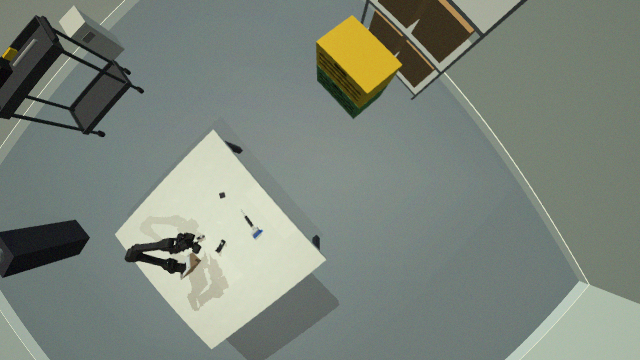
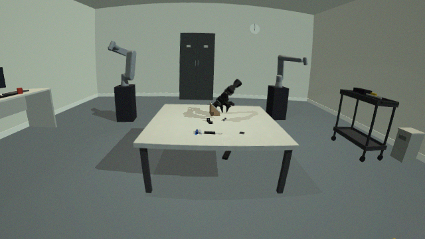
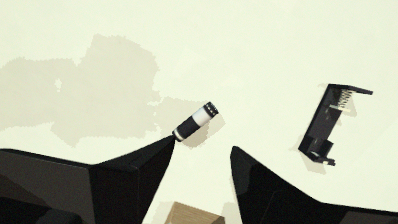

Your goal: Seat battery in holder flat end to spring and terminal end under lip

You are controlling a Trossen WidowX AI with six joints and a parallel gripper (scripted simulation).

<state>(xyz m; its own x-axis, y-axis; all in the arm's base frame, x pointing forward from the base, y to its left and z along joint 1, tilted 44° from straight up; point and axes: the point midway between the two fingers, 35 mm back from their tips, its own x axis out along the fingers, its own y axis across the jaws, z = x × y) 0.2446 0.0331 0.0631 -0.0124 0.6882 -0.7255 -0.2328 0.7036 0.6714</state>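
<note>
My gripper tip is 1 cm past the battery, 1 cm to the right of it and 7 cm above it. From my gripper tip the other things lie so: black piece: 36 cm ahead, 9 cm to the left, 8 cm below.
</note>
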